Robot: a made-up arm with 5 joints. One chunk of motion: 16 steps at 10 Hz.
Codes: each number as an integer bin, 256 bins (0 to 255) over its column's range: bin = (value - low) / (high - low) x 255, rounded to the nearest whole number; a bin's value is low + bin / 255 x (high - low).
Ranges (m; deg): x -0.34..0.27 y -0.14..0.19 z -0.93..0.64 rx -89..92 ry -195..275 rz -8..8
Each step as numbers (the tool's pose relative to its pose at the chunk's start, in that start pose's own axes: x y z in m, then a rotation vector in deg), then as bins.
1 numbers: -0.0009 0.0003 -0.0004 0.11 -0.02 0.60
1 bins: 142 108 151 126 106 137
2 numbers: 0.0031 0.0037 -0.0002 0.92 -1.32 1.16
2 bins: 143 111 151 127 105 146
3 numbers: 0.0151 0.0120 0.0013 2.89 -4.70 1.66
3 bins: 148 117 151 129 103 154
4 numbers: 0.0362 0.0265 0.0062 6.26 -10.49 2.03
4 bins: 157 129 152 134 100 160
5 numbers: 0.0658 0.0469 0.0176 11.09 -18.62 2.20
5 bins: 170 144 154 141 96 163
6 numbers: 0.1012 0.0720 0.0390 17.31 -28.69 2.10
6 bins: 184 164 157 150 90 161
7 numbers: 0.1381 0.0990 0.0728 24.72 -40.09 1.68
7 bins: 200 185 163 160 84 154
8 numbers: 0.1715 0.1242 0.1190 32.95 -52.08 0.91
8 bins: 214 204 170 172 78 142
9 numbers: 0.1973 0.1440 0.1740 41.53 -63.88 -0.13
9 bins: 225 219 179 184 71 125
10 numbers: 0.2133 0.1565 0.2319 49.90 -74.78 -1.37
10 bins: 231 229 189 196 65 106
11 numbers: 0.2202 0.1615 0.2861 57.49 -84.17 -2.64
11 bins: 234 233 198 206 60 85
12 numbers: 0.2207 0.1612 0.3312 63.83 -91.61 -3.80
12 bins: 234 233 205 215 56 67
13 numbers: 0.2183 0.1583 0.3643 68.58 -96.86 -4.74
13 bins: 233 231 210 222 53 52
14 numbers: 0.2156 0.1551 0.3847 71.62 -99.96 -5.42
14 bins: 232 228 214 226 52 41
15 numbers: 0.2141 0.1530 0.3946 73.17 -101.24 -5.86
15 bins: 232 226 215 228 51 34
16 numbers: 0.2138 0.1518 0.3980 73.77 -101.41 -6.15
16 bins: 232 225 216 229 51 29
